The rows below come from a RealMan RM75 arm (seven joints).
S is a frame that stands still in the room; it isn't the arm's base.
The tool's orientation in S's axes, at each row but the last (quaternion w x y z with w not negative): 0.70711, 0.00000, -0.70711, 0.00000; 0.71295, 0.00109, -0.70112, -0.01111; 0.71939, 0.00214, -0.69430, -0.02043; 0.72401, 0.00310, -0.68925, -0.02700; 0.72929, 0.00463, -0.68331, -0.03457; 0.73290, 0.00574, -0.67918, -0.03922
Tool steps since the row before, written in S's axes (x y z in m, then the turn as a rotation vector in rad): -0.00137, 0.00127, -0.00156, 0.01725, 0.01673, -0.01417; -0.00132, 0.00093, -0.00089, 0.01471, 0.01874, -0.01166; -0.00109, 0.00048, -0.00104, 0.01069, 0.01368, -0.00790; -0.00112, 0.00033, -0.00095, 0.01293, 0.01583, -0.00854; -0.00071, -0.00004, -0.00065, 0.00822, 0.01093, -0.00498; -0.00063, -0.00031, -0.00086, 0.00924, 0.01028, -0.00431
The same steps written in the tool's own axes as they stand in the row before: -0.00156, 0.00127, 0.00137, -0.01417, 0.01673, -0.01725; -0.00093, 0.00090, 0.00132, -0.01174, 0.01875, -0.01464; -0.00109, 0.00042, 0.00106, -0.00796, 0.01370, -0.01062; -0.00102, 0.00025, 0.00108, -0.00858, 0.01590, -0.01281; -0.00069, -0.00011, 0.00066, -0.00506, 0.01100, -0.00808; -0.00088, -0.00039, 0.00055, -0.00427, 0.01044, -0.00908
